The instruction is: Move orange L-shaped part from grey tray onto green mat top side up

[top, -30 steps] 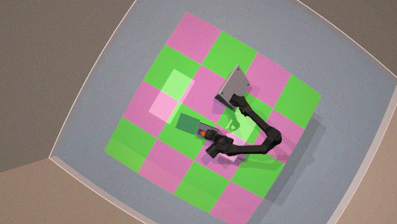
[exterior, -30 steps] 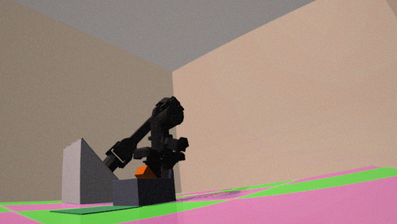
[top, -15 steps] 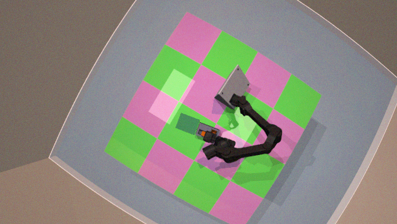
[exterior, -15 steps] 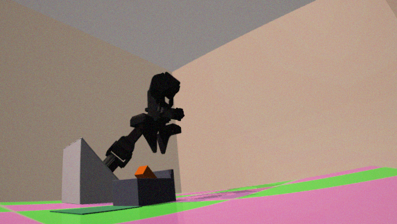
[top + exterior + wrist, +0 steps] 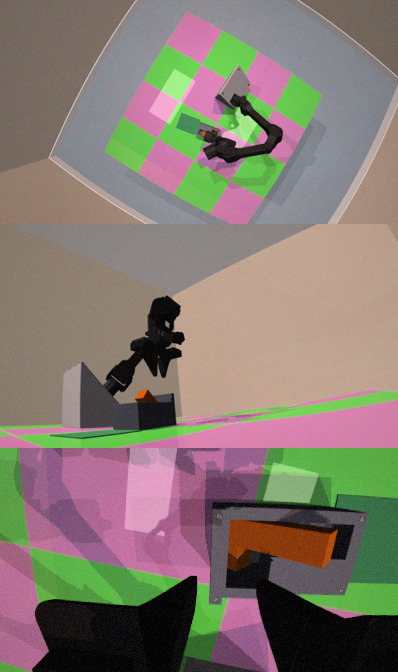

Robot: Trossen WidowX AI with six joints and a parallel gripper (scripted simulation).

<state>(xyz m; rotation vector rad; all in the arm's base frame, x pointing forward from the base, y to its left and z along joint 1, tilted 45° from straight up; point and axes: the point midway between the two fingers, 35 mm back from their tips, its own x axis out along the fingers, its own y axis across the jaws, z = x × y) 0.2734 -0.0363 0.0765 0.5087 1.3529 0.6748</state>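
Right now the orange L-shaped part is 40 mm to the right of my gripper tip and 100 mm below it. From my gripper tip the other things lie so: green mat (30 mm ahead, 220 mm to the right, 160 mm below).
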